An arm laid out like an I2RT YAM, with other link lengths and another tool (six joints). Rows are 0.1 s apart.
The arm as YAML. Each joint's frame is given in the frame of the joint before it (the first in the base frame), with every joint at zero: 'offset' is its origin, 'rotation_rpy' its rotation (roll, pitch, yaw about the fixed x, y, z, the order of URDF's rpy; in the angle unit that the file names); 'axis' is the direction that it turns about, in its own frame. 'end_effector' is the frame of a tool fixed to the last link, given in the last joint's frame.
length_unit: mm
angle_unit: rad
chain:
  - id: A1
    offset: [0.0, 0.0, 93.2]
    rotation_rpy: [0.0, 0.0, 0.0]
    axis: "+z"
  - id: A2
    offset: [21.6, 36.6, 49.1]
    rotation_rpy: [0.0, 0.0, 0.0]
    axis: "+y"
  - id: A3
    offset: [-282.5, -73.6, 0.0]
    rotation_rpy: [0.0, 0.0, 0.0]
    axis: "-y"
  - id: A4
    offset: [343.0, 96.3, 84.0]
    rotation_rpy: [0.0, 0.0, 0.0]
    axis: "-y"
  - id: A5
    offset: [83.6, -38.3, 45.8]
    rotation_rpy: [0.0, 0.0, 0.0]
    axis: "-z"
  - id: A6
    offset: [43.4, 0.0, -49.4]
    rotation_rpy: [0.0, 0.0, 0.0]
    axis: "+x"
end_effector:
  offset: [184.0, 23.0, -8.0]
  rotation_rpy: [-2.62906, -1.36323, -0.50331]
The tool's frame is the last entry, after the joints.
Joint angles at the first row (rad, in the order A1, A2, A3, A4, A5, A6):
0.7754, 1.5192, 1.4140, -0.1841, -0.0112, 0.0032
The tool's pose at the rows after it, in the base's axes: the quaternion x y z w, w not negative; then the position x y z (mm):
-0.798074, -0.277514, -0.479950, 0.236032, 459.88, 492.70, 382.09
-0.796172, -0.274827, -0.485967, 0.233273, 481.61, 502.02, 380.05
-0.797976, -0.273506, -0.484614, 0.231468, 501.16, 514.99, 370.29
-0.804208, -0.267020, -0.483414, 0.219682, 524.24, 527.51, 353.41
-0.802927, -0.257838, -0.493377, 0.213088, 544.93, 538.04, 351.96
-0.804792, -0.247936, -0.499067, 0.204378, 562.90, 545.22, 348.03
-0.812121, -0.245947, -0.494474, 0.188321, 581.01, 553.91, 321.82
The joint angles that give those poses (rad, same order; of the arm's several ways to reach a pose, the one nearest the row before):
0.7474, 1.5847, 1.4830, -0.1603, -0.0207, 0.0077
0.7356, 1.6570, 1.5442, -0.1391, -0.0222, 0.0010
0.7304, 1.7382, 1.6099, -0.1283, -0.0231, 0.0008
0.7302, 1.8306, 1.6825, -0.1226, 0.0028, -0.0015
0.7302, 1.9069, 1.7602, -0.1087, 0.0289, -0.0029
0.7300, 1.9737, 1.8318, -0.1094, 0.0573, -0.0023
0.7302, 2.0548, 1.8878, -0.1085, 0.0821, -0.0129

